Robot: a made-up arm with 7 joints. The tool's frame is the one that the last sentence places. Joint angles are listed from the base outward.
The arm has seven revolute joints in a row. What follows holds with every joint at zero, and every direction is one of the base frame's. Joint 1 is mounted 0.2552 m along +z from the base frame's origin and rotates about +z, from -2.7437 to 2.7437 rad. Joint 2 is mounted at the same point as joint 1 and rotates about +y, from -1.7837 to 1.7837 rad. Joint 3 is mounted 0.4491 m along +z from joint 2 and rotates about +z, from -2.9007 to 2.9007 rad. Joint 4 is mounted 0.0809 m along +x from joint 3 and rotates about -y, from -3.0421 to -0.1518 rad. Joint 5 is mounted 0.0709 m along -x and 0.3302 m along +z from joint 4 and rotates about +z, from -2.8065 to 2.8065 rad. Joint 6 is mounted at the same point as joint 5 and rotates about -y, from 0.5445 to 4.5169 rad. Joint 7 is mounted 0.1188 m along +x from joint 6 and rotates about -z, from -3.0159 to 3.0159 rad. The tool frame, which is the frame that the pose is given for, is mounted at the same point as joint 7; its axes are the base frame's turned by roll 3.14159, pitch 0 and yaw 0 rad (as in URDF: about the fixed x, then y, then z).
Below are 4 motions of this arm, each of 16 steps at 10 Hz.
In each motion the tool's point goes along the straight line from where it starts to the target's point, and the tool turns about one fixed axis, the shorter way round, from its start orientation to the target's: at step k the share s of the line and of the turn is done. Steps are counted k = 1, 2, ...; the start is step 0. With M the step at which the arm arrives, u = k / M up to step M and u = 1 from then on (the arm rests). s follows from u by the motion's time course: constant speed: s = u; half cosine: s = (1 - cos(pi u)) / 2; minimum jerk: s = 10 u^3 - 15 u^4 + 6 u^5.
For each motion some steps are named. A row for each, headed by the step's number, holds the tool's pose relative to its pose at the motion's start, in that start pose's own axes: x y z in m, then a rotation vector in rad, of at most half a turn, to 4 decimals.
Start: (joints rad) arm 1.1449 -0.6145 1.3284 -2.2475 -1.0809 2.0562 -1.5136
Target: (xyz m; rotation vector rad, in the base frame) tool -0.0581 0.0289 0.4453 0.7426 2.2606 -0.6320
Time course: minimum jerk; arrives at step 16
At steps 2, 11, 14, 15, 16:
2: 0.0032 -0.0057 0.0021 0.0261 0.0168 0.0131
11: 0.1616 -0.2921 0.1071 1.3356 0.8593 0.6695
14: 0.1939 -0.3505 0.1286 1.6026 1.0311 0.8033
15: 0.1966 -0.3554 0.1304 1.6252 1.0456 0.8146
16: 0.1971 -0.3562 0.1307 1.6288 1.0479 0.8165

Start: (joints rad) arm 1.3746 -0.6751 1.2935 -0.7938 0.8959 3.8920 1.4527
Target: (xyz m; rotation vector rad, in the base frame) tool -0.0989 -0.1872 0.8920 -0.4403 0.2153 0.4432
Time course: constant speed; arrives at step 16
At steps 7, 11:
7: 0.0570 -0.0527 -0.0024 -0.0481 0.2519 -0.4895
11: 0.0895 -0.0828 -0.0038 -0.0755 0.3958 -0.7692

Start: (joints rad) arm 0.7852 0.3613 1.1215 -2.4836 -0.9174 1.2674 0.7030
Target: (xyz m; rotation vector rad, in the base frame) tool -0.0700 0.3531 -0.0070 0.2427 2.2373 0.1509
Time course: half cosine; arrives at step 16
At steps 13, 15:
13: 0.1455 -0.2313 0.0981 -0.1260 0.5363 -0.7476
15: 0.1574 -0.2502 0.1061 -0.1363 0.5800 -0.8086

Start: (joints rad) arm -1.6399 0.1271 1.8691 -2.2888 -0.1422 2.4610 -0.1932
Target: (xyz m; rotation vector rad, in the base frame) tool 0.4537 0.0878 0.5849 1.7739 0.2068 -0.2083
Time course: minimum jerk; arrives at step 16
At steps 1, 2, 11, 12, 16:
1: 0.0000 0.0000 0.0000 -0.0028 -0.0016 0.0002
2: -0.0002 -0.0002 -0.0002 -0.0202 -0.0115 0.0015
11: -0.0117 -0.0101 -0.0090 -1.0318 -0.5880 0.0764
12: -0.0128 -0.0110 -0.0098 -1.1281 -0.6428 0.0835
16: -0.0143 -0.0123 -0.0110 -1.2583 -0.7171 0.0932

